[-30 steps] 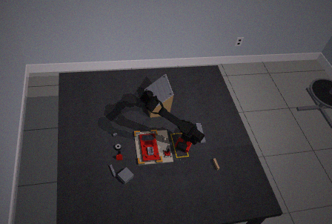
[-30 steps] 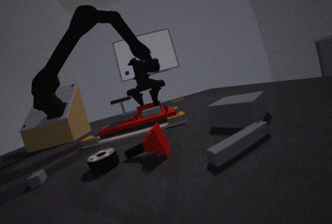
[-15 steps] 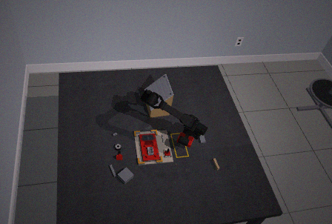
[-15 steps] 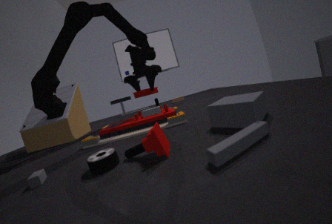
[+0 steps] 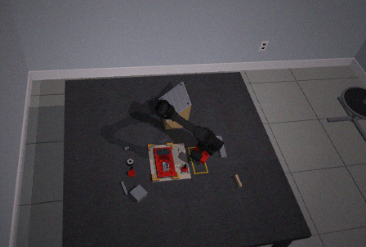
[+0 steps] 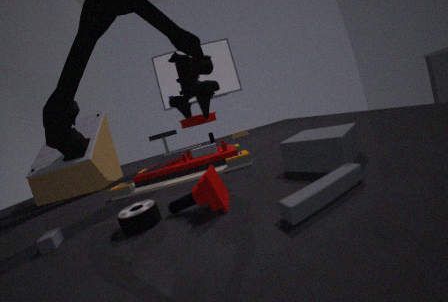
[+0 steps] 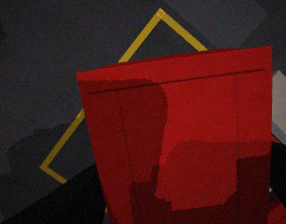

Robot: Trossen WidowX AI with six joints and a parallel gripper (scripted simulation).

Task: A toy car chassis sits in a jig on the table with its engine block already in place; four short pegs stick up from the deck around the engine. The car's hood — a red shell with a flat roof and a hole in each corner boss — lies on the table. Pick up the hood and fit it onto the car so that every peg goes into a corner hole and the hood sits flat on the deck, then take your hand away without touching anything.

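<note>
The grey engine block is 19 cm to the right of my gripper tip and 8 cm below it. Also, from my gripper tip: wooden piece: 21 cm to the left, 15 cm ahead, 9 cm below; white jig: 18 cm to the right, 9 cm below, 4 cm behind; red hood: 1 cm above.
</note>
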